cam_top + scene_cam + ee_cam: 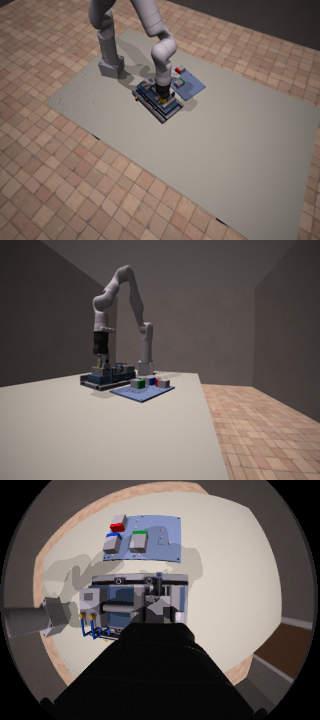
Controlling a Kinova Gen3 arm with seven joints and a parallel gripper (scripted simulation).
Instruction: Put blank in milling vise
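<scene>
Right now the yellow-ended blank is 2 cm below my hand. The rest, counted from my hand: green-ended blank 19 cm to the left, 9 cm below, 4 cm behind; fixed jaw 4 cm below, 3 cm ahead; milling vise 8 cm below, 7 cm behind, 1 cm to the left.
</scene>
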